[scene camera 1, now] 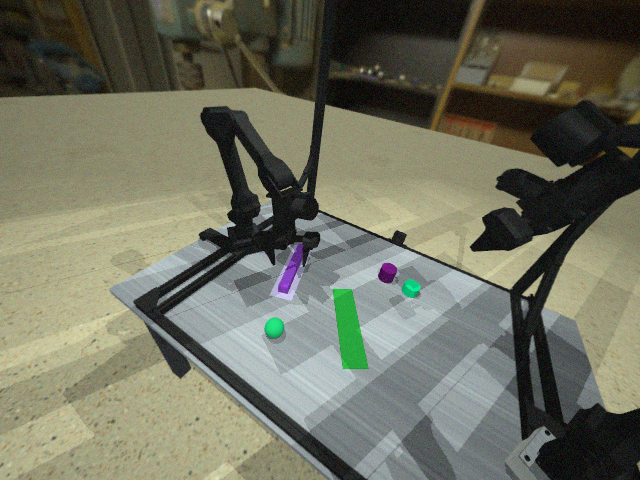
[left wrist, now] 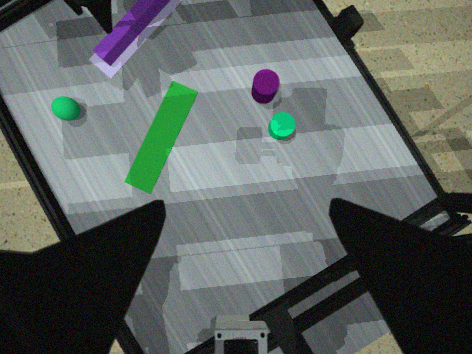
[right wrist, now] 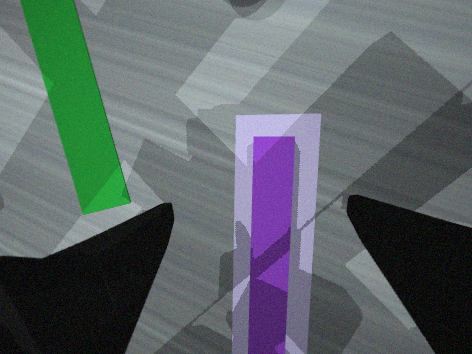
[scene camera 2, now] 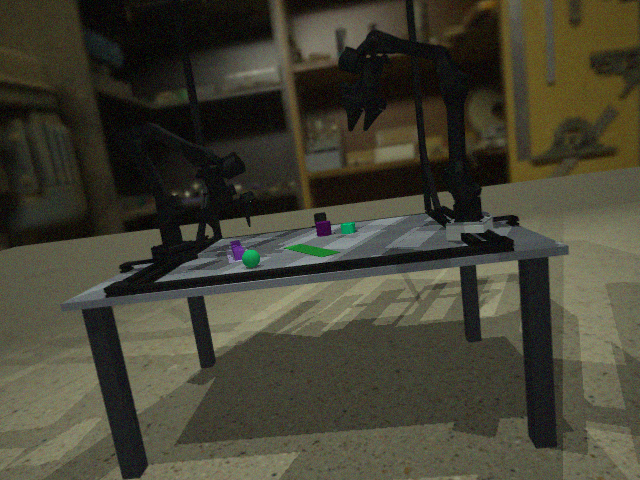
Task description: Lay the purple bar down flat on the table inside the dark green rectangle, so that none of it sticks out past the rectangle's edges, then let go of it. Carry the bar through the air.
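Places are measured from the left arm's base along level axes (x down, y back, z left), in millimetres.
Where they show: left gripper, fingertip midpoint: [scene camera 1: 485,243] [left wrist: 247,206] [scene camera 2: 357,131]; right gripper, fingertip midpoint: [scene camera 1: 288,265] [left wrist: 94,23] [right wrist: 259,207] [scene camera 2: 236,232]; left arm's base at its link origin: [scene camera 1: 561,471] [scene camera 2: 469,219]; right arm's base at its link origin: [scene camera 1: 244,232] [scene camera 2: 172,244].
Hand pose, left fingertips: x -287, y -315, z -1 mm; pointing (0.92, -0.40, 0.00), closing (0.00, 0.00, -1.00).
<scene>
Things, the pixels of their top centre, and the offset from my left fingertips. "spot": a spot on its surface instead.
- purple bar at its top centre: [right wrist: 268,275] [left wrist: 130,17] [scene camera 2: 236,245] [scene camera 1: 293,263] dx +305, dy -369, dz +226 mm
- pale lilac rectangle at a spot on its surface: [right wrist: 245,125] [scene camera 1: 289,297] spot: dx +333, dy -263, dz +283 mm
- dark green rectangle at a spot on its surface: [right wrist: 75,100] [left wrist: 162,133] [scene camera 1: 347,321] [scene camera 2: 308,249] spot: dx +333, dy -124, dz +166 mm
- green ball at its top centre: [scene camera 1: 274,322] [left wrist: 56,104] [scene camera 2: 249,249] dx +285, dy -176, dz +363 mm
- dark purple cylinder at its top centre: [left wrist: 266,81] [scene camera 1: 389,268] [scene camera 2: 322,222] dx +287, dy -214, dz -56 mm
- teal cylinder at its top centre: [left wrist: 282,124] [scene camera 1: 412,285] [scene camera 2: 347,223] dx +301, dy -133, dz -89 mm
The purple bar [scene camera 1: 292,271] [scene camera 2: 237,250] [left wrist: 132,32] [right wrist: 272,200] lies flat on a pale lilac rectangle [scene camera 1: 281,296] [right wrist: 245,125], away from the dark green rectangle [scene camera 1: 350,330] [scene camera 2: 311,250] [left wrist: 161,137] [right wrist: 75,100], which lies bare on the table. My right gripper [scene camera 1: 288,262] [scene camera 2: 233,230] [right wrist: 259,207] is open and empty, low above the bar, with one finger to each side of it in the right wrist view. The bar's near end is cut off there. My left gripper [scene camera 1: 485,214] [scene camera 2: 358,129] [left wrist: 247,206] is open and empty, high above the table.
A green ball [scene camera 1: 273,328] [scene camera 2: 251,258] [left wrist: 66,108] lies between the bar's side and the front rail. A dark purple cylinder [scene camera 1: 387,272] [scene camera 2: 323,228] [left wrist: 265,86] and a teal cylinder [scene camera 1: 411,288] [scene camera 2: 347,227] [left wrist: 282,125] stand beyond the dark green rectangle. Black rails run along the table edges.
</scene>
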